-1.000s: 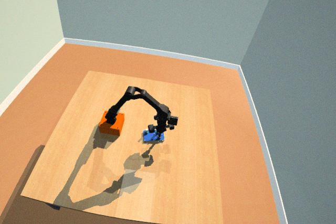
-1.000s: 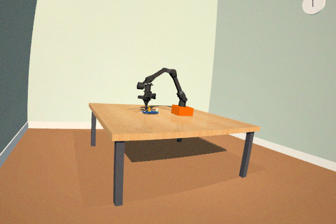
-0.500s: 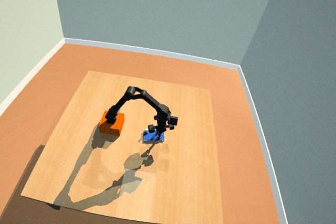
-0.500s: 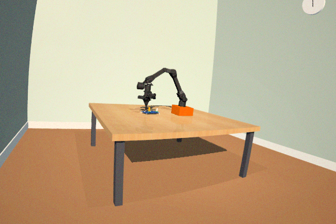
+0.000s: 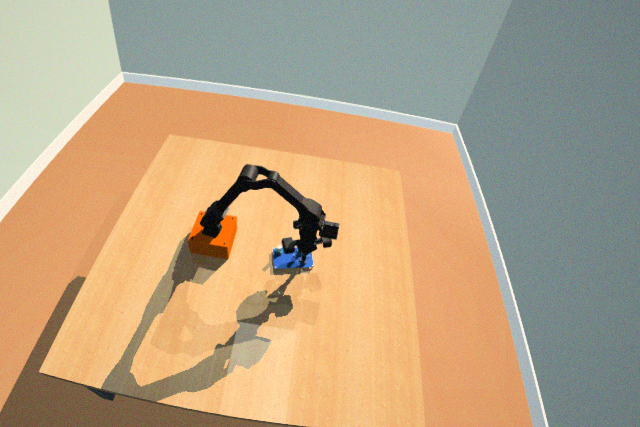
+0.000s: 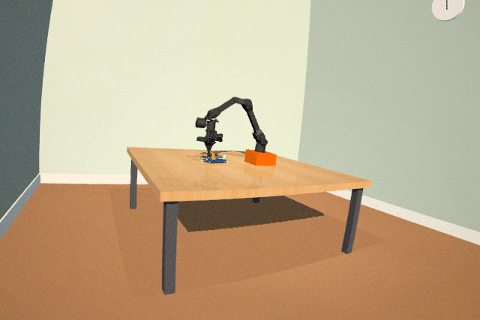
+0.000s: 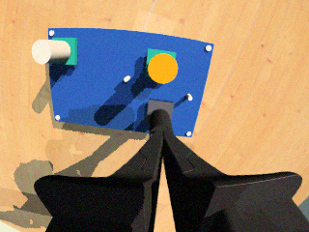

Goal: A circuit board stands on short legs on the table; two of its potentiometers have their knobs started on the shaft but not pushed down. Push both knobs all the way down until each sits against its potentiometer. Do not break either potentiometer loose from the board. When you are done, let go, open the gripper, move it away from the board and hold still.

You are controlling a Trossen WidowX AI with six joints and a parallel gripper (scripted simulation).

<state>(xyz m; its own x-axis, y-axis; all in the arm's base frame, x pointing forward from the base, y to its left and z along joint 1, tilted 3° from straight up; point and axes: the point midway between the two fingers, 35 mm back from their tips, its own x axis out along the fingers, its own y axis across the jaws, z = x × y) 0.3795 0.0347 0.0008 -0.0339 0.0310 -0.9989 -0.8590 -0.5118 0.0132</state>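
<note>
Right now the black knob is 10 mm below my gripper tip. Round my gripper tip: orange knob 40 mm to the left, 20 mm below, 20 mm behind.
</note>
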